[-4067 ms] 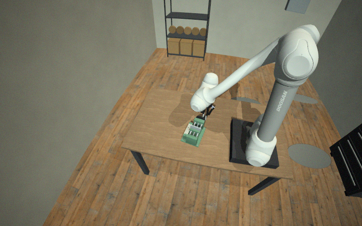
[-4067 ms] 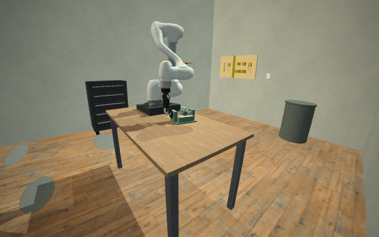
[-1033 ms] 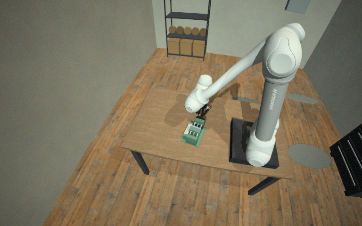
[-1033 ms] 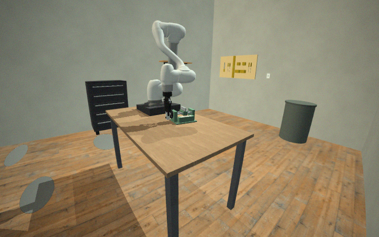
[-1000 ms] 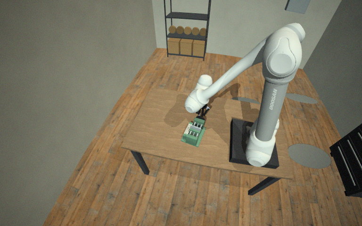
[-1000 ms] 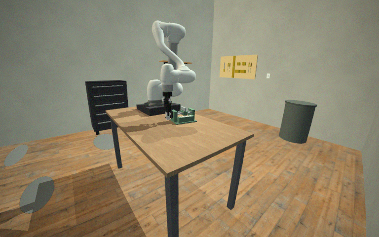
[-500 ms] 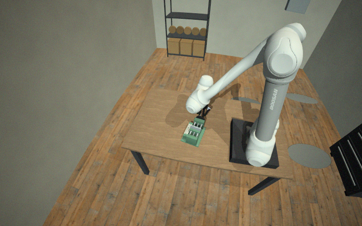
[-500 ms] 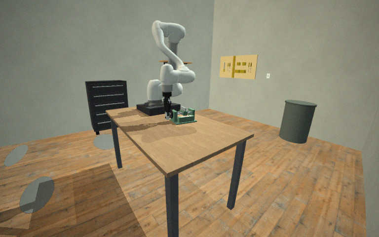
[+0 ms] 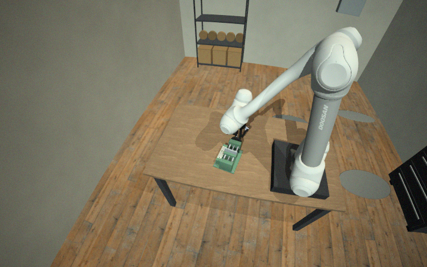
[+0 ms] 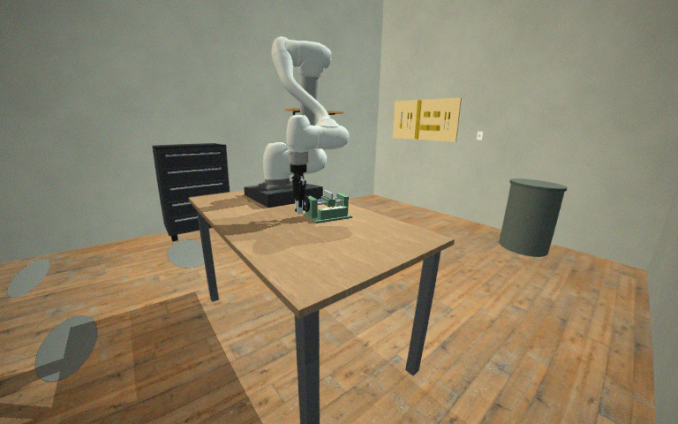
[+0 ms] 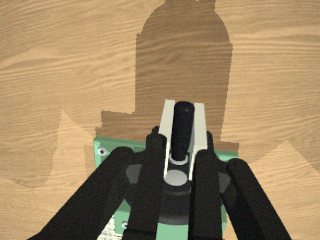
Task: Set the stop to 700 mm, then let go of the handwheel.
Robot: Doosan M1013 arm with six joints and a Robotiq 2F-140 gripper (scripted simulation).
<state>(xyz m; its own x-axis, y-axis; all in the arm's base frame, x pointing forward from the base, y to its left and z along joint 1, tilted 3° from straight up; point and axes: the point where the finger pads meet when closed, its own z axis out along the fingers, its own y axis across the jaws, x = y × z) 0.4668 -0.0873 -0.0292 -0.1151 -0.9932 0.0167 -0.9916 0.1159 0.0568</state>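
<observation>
Now: hand 2 cm above the black crank handle. Also, from my hand: green stop fixture: 3 cm ahead, 15 cm to the left, 3 cm above.
</observation>
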